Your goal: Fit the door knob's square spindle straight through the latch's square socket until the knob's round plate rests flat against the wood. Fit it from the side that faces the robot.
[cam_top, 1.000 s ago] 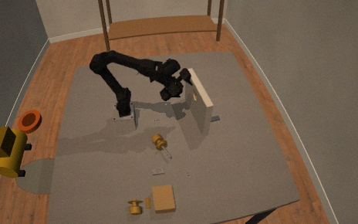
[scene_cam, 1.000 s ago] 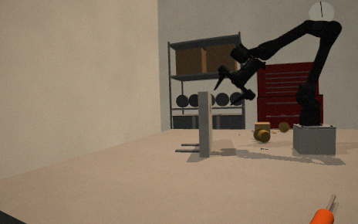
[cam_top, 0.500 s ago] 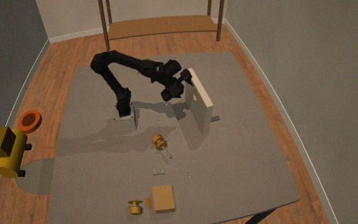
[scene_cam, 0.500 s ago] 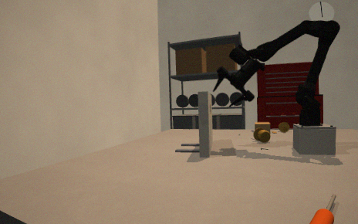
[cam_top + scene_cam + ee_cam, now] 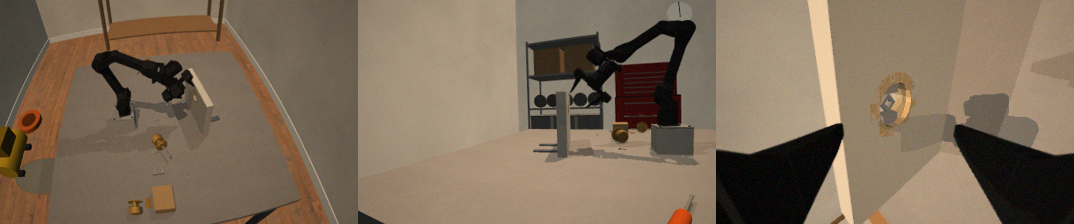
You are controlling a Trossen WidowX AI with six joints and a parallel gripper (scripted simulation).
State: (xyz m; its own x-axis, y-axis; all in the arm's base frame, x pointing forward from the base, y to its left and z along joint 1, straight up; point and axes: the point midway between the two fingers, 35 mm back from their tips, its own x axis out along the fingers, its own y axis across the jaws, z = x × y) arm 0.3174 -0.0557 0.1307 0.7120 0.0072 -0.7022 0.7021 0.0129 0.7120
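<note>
Now: hand 8 cm short of the wood door panel and 9 cm above it. Round my hand: tan block: 24 cm behind, 46 cm to the right, 20 cm below; orange-handled tool: 13 cm behind, 54 cm to the left, 21 cm below.
</note>
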